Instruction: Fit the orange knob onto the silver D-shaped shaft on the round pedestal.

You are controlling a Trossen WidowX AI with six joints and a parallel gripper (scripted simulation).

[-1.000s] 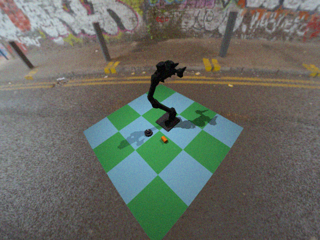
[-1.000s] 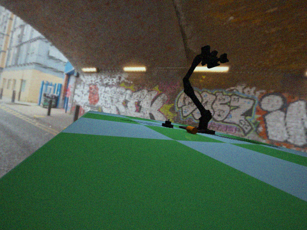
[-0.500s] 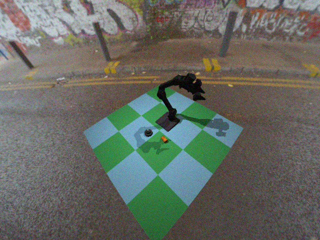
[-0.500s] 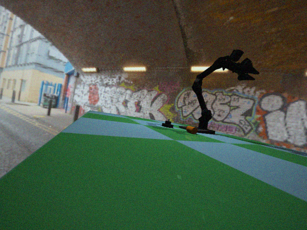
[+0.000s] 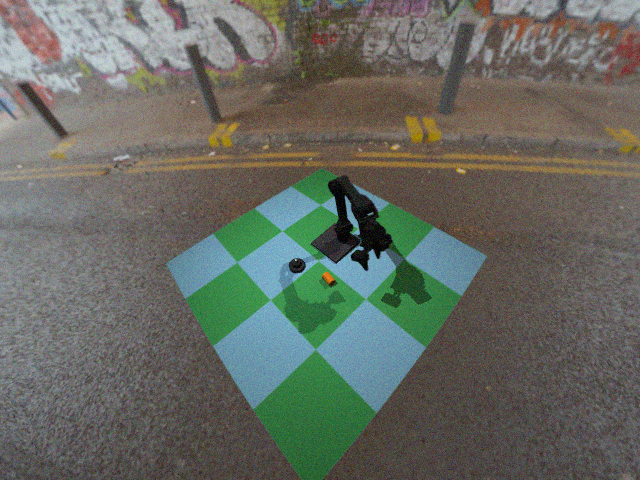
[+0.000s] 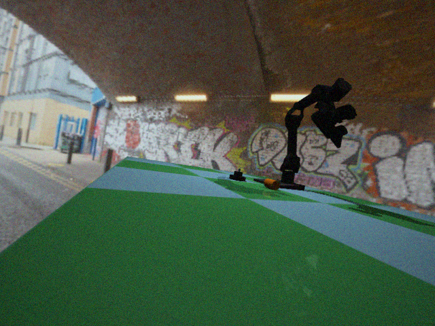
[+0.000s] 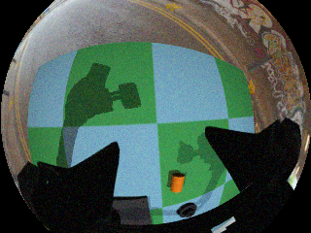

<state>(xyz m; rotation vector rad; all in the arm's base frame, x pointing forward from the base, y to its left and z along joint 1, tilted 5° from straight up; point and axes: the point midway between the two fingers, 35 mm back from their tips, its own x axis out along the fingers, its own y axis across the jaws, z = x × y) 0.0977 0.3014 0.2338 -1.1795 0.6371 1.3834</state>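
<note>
Now: gripper tip 200 mm above the orange knob, 150 mm to the left of it and 120 mm short of it. Also, from my gripper tip: dark round pedestal (340 mm to the right, 190 mm below, 190 mm ahead).
</note>
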